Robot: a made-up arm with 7 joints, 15 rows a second.
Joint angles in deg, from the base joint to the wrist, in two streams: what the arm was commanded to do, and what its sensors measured. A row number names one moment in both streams.
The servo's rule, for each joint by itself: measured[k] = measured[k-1] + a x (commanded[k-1-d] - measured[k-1]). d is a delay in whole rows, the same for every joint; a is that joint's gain. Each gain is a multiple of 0.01, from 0.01 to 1. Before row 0 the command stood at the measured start. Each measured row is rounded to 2 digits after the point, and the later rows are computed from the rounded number. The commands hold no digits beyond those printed.
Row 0, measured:
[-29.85, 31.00, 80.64, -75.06, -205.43, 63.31, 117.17]
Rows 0 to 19, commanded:
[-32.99, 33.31, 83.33, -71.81, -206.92, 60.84, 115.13]
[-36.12, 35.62, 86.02, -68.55, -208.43, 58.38, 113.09]
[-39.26, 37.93, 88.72, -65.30, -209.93, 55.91, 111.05]
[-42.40, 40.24, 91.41, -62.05, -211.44, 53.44, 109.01]
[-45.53, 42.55, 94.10, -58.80, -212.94, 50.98, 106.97]
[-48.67, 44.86, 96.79, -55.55, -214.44, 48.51, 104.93]
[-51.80, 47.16, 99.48, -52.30, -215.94, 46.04, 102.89]
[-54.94, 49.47, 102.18, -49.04, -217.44, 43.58, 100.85]
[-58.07, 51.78, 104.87, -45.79, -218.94, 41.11, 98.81]
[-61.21, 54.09, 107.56, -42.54, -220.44, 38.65, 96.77]
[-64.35, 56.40, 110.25, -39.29, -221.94, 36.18, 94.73]
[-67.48, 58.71, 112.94, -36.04, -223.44, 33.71, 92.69]
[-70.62, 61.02, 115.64, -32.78, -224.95, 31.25, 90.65]
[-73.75, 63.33, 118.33, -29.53, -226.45, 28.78, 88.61]
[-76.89, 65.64, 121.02, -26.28, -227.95, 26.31, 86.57]
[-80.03, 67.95, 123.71, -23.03, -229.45, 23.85, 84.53]
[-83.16, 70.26, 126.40, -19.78, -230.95, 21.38, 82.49]
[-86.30, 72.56, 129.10, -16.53, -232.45, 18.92, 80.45]
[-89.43, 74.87, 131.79, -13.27, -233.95, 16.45, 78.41]
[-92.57, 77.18, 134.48, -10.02, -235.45, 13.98, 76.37]
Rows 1 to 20, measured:
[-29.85, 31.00, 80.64, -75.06, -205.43, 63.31, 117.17]
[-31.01, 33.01, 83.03, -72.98, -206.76, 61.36, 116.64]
[-32.90, 35.28, 85.69, -70.14, -208.25, 59.01, 115.72]
[-35.25, 37.59, 88.39, -67.04, -209.75, 56.56, 114.51]
[-37.90, 39.90, 91.08, -63.85, -211.25, 54.10, 113.08]
[-40.72, 42.21, 93.77, -60.62, -212.75, 51.64, 111.49]
[-43.66, 44.52, 96.46, -57.38, -214.25, 49.17, 109.78]
[-46.67, 46.82, 99.15, -54.13, -215.75, 46.70, 107.99]
[-49.73, 49.13, 101.85, -50.87, -217.25, 44.24, 106.13]
[-52.82, 51.44, 104.54, -47.62, -218.75, 41.77, 104.23]
[-55.92, 53.75, 107.23, -44.37, -220.25, 39.31, 102.29]
[-59.04, 56.06, 109.92, -41.12, -221.75, 36.84, 100.32]
[-62.16, 58.37, 112.61, -37.87, -223.25, 34.37, 98.34]
[-65.29, 60.68, 115.31, -34.61, -224.76, 31.91, 96.34]
[-68.42, 62.99, 118.00, -31.36, -226.26, 29.44, 94.33]
[-71.55, 65.30, 120.69, -28.11, -227.76, 26.97, 92.31]
[-74.69, 67.61, 123.38, -24.86, -229.26, 24.51, 90.29]
[-77.82, 69.92, 126.07, -21.61, -230.76, 22.04, 88.26]
[-80.96, 72.22, 128.77, -18.36, -232.26, 19.58, 86.23]
[-84.09, 74.53, 131.46, -15.10, -233.76, 17.11, 84.20]
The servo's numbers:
d 1
a 0.37 0.87 0.89 0.64 0.89 0.79 0.26

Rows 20 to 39, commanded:
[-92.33, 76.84, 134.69, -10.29, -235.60, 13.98, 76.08]
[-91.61, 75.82, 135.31, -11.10, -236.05, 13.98, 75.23]
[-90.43, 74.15, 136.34, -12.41, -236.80, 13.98, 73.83]
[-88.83, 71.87, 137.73, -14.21, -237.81, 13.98, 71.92]
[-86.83, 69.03, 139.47, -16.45, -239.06, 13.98, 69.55]
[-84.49, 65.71, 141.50, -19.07, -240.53, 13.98, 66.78]
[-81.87, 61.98, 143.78, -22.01, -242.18, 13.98, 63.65]
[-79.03, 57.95, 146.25, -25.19, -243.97, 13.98, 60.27]
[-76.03, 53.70, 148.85, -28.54, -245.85, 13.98, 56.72]
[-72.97, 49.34, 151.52, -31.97, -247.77, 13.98, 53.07]
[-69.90, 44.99, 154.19, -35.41, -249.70, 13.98, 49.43]
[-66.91, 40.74, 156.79, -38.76, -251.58, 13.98, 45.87]
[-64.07, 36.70, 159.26, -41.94, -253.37, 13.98, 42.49]
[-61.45, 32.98, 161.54, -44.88, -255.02, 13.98, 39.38]
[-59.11, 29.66, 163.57, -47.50, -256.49, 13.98, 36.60]
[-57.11, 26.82, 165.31, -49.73, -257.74, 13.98, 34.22]
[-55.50, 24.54, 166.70, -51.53, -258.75, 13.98, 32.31]
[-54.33, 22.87, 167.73, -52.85, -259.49, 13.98, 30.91]
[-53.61, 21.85, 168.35, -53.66, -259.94, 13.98, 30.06]
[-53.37, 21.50, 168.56, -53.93, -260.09, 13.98, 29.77]
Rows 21 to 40, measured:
[-87.23, 76.84, 134.15, -11.85, -235.26, 14.64, 82.16]
[-89.12, 76.84, 134.63, -10.85, -235.56, 14.12, 80.58]
[-90.04, 75.95, 135.24, -11.01, -236.00, 14.01, 79.19]
[-90.18, 74.38, 136.22, -11.91, -236.71, 13.99, 77.80]
[-89.68, 72.20, 137.56, -13.38, -237.69, 13.98, 76.27]
[-88.63, 69.44, 139.26, -15.34, -238.91, 13.98, 74.52]
[-87.10, 66.19, 141.25, -17.73, -240.35, 13.98, 72.51]
[-85.16, 62.53, 143.50, -20.47, -241.98, 13.98, 70.21]
[-82.89, 58.55, 145.95, -23.49, -243.75, 13.98, 67.63]
[-80.35, 54.33, 148.53, -26.72, -245.62, 13.98, 64.79]
[-77.62, 49.99, 151.19, -30.08, -247.53, 13.98, 61.74]
[-74.76, 45.64, 153.86, -33.49, -249.46, 13.98, 58.54]
[-71.86, 41.38, 156.47, -36.86, -251.35, 13.98, 55.25]
[-68.98, 37.31, 158.95, -40.11, -253.15, 13.98, 51.93]
[-66.19, 33.54, 161.26, -43.16, -254.81, 13.98, 48.67]
[-63.57, 30.16, 163.32, -45.94, -256.31, 13.98, 45.53]
[-61.18, 27.25, 165.09, -48.37, -257.58, 13.98, 42.59]
[-59.08, 24.89, 166.52, -50.39, -258.62, 13.98, 39.92]
[-57.32, 23.13, 167.60, -51.96, -259.39, 13.98, 37.58]
[-55.95, 22.02, 168.27, -53.05, -259.88, 13.98, 35.62]

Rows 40 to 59, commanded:
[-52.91, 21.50, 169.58, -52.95, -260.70, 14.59, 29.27]
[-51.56, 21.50, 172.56, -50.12, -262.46, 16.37, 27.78]
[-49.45, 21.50, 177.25, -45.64, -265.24, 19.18, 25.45]
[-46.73, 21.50, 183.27, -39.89, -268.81, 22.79, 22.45]
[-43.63, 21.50, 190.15, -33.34, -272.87, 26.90, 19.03]
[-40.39, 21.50, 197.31, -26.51, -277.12, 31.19, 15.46]
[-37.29, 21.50, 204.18, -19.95, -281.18, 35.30, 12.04]
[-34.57, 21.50, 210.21, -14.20, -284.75, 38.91, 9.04]
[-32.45, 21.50, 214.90, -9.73, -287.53, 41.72, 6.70]
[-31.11, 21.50, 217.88, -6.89, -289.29, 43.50, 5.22]
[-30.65, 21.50, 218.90, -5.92, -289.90, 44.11, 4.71]
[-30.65, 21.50, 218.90, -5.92, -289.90, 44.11, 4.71]
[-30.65, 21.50, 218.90, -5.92, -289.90, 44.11, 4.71]
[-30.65, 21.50, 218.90, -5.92, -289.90, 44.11, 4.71]
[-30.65, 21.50, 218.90, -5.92, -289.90, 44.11, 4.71]
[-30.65, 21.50, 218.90, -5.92, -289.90, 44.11, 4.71]
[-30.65, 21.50, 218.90, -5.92, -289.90, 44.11, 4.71]
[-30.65, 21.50, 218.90, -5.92, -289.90, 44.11, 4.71]
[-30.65, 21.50, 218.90, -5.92, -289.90, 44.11, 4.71]
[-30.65, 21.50, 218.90, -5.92, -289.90, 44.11, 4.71]
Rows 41 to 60, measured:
[-55.00, 21.57, 168.53, -53.61, -260.07, 13.98, 34.10]
[-54.23, 21.51, 169.46, -53.19, -260.63, 14.46, 32.84]
[-53.24, 21.50, 172.22, -51.23, -262.26, 15.97, 31.52]
[-51.84, 21.50, 176.70, -47.65, -264.91, 18.51, 29.94]
[-49.95, 21.50, 182.55, -42.68, -268.38, 21.89, 27.99]
[-47.61, 21.50, 189.31, -36.70, -272.38, 25.85, 25.66]
[-44.94, 21.50, 196.43, -30.18, -276.60, 30.07, 23.01]
[-42.11, 21.50, 203.33, -23.63, -280.68, 34.20, 20.16]
[-39.32, 21.50, 209.45, -17.59, -284.30, 37.92, 17.27]
[-36.78, 21.50, 214.30, -12.56, -287.17, 40.92, 14.52]
[-34.68, 21.50, 217.49, -8.93, -289.06, 42.96, 12.10]
[-33.19, 21.50, 218.74, -7.00, -289.81, 43.87, 10.18]
[-32.25, 21.50, 218.88, -6.31, -289.89, 44.06, 8.76]
[-31.66, 21.50, 218.90, -6.06, -289.90, 44.10, 7.71]
[-31.29, 21.50, 218.90, -5.97, -289.90, 44.11, 6.93]
[-31.05, 21.50, 218.90, -5.94, -289.90, 44.11, 6.35]
[-30.90, 21.50, 218.90, -5.93, -289.90, 44.11, 5.92]
[-30.81, 21.50, 218.90, -5.92, -289.90, 44.11, 5.61]
[-30.75, 21.50, 218.90, -5.92, -289.90, 44.11, 5.38]
[-30.71, 21.50, 218.90, -5.92, -289.90, 44.11, 5.21]

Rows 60 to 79, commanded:
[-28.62, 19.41, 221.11, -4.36, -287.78, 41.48, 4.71]
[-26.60, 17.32, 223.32, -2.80, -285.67, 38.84, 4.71]
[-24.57, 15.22, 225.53, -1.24, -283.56, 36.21, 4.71]
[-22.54, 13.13, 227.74, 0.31, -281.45, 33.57, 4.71]
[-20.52, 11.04, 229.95, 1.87, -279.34, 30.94, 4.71]
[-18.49, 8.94, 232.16, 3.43, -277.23, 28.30, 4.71]
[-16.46, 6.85, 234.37, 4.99, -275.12, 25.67, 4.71]
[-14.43, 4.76, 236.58, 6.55, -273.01, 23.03, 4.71]
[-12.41, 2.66, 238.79, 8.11, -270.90, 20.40, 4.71]
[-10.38, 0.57, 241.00, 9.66, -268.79, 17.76, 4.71]
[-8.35, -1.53, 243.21, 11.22, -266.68, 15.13, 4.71]
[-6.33, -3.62, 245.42, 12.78, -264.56, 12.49, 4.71]
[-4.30, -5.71, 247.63, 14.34, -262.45, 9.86, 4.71]
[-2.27, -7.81, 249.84, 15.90, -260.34, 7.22, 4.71]
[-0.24, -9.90, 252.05, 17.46, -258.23, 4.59, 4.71]
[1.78, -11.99, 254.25, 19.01, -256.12, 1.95, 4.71]
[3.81, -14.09, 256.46, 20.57, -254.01, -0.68, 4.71]
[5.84, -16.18, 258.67, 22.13, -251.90, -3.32, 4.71]
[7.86, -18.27, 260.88, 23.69, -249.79, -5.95, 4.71]
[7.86, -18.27, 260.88, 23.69, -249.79, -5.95, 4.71]
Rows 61 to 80, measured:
[-30.69, 21.50, 218.90, -5.92, -289.90, 44.11, 5.08]
[-29.92, 19.68, 220.87, -4.92, -288.01, 42.03, 4.98]
[-28.69, 17.63, 223.05, -3.56, -285.93, 39.51, 4.91]
[-27.17, 15.53, 225.26, -2.08, -283.82, 36.90, 4.86]
[-25.46, 13.44, 227.47, -0.55, -281.71, 34.27, 4.82]
[-23.63, 11.35, 229.68, 1.00, -279.60, 31.64, 4.79]
[-21.73, 9.25, 231.89, 2.56, -277.49, 29.00, 4.77]
[-19.78, 7.16, 234.10, 4.12, -275.38, 26.37, 4.75]
[-17.80, 5.07, 236.31, 5.68, -273.27, 23.73, 4.74]
[-15.81, 2.97, 238.52, 7.24, -271.16, 21.10, 4.73]
[-13.80, 0.88, 240.73, 8.79, -269.05, 18.46, 4.72]
[-11.78, -1.22, 242.94, 10.35, -266.94, 15.83, 4.72]
[-9.76, -3.31, 245.15, 11.91, -264.82, 13.19, 4.72]
[-7.74, -5.40, 247.36, 13.47, -262.71, 10.56, 4.72]
[-5.72, -7.50, 249.57, 15.03, -260.60, 7.92, 4.72]
[-3.69, -9.59, 251.78, 16.59, -258.49, 5.29, 4.72]
[-1.67, -11.68, 253.98, 18.14, -256.38, 2.65, 4.72]
[0.36, -13.78, 256.19, 19.70, -254.27, 0.02, 4.72]
[2.39, -15.87, 258.40, 21.26, -252.16, -2.62, 4.72]
[4.41, -17.96, 260.61, 22.82, -250.05, -5.25, 4.72]

